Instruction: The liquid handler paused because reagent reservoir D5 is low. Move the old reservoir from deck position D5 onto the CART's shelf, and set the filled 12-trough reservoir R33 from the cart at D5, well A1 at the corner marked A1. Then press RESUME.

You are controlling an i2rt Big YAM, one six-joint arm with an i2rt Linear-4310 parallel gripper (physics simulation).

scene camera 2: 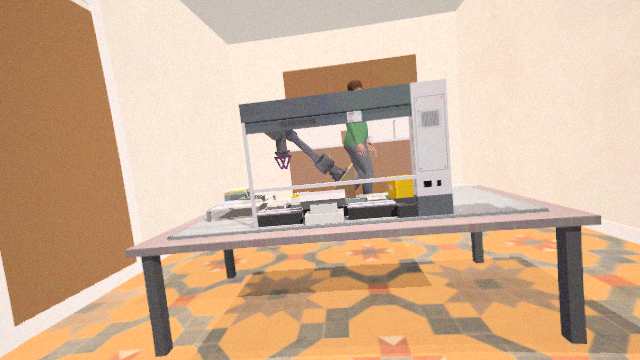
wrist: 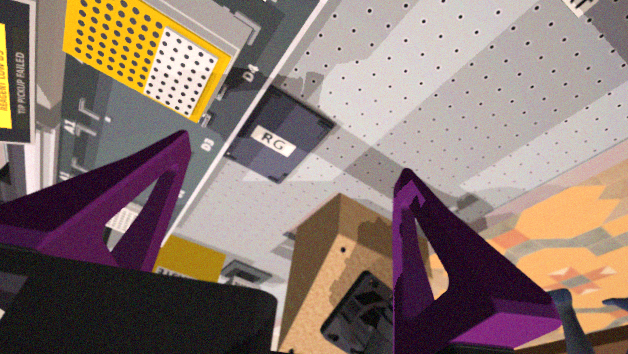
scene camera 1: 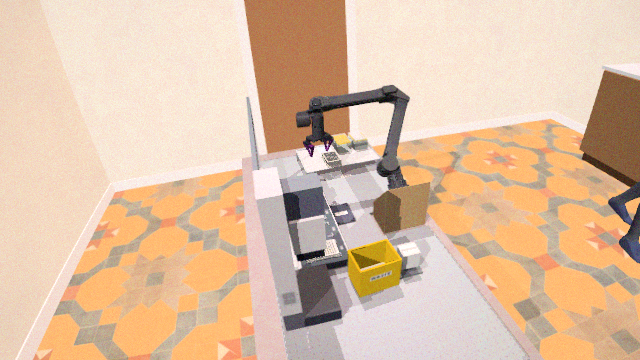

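Pixels of known places: gripper, between the fingertips: (scene camera 2: pixel 284 169) (wrist: pixel 296 159) (scene camera 1: pixel 319 154); arm's base, origin of its link: (wrist: pixel 359 312) (scene camera 1: pixel 399 192).
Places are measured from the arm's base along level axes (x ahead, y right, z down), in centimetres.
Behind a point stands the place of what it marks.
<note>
My gripper (scene camera 1: pixel 319 151) @(z -9.8, x 33.3, y 26.0 cm) (scene camera 2: pixel 283 167) @(z -9.8, x 33.3, y 26.0 cm) (wrist: pixel 296 159) @(z -9.8, x 33.3, y 26.0 cm) is open and empty, high above the cart end of the bench. The white cart (scene camera 1: pixel 309 161) @(z 8.3, x 38.0, y 52.8 cm) stands at the far end. On it are a pale tray with dark cells (scene camera 1: pixel 330 159) @(z 5.6, x 26.0, y 47.5 cm), a yellow-topped box (scene camera 1: pixel 342 140) @(z 1.2, x 16.8, y 62.0 cm) and a grey box (scene camera 1: pixel 360 144) @(z 4.7, x 5.8, y 61.2 cm); which is R33 cannot be told. The liquid handler (scene camera 1: pixel 272 215) @(z -35.2, x 49.9, y -53.1 cm) (scene camera 2: pixel 431 135) @(z -18.9, x 54.0, y -46.7 cm) stands alongside. The wrist view shows labels D4 (wrist: pixel 251 73) @(z 9.3, x 34.6, y 16.1 cm) and D3 (wrist: pixel 207 144) @(z 9.2, x 33.0, y 3.9 cm); the D5 label and its reservoir are not identifiable. The RESUME box (scene camera 1: pixel 409 255) @(z 4.2, x 5.9, y -34.8 cm) (wrist: pixel 246 271) @(z 13.7, x 6.3, y -29.6 cm) has no readable label.
A yellow and white tip rack (wrist: pixel 145 55) @(z 3.3, x 42.7, y 14.9 cm) stands near D4. The dark RG plate (scene camera 1: pixel 343 213) @(z 13.5, x 24.9, y 6.7 cm) (wrist: pixel 280 135) @(z 13.5, x 25.9, y 8.6 cm) lies beside the deck. A yellow WASTE bin (scene camera 1: pixel 375 280) @(z 7.6, x 20.2, y -41.5 cm) (scene camera 2: pixel 401 188) @(z 5.9, x 27.9, y -34.8 cm) and a brown board (scene camera 1: pixel 407 210) @(z 5.0, x -1.9, y -7.3 cm) stand nearby. A person (scene camera 2: pixel 356 135) is beyond the bench.
</note>
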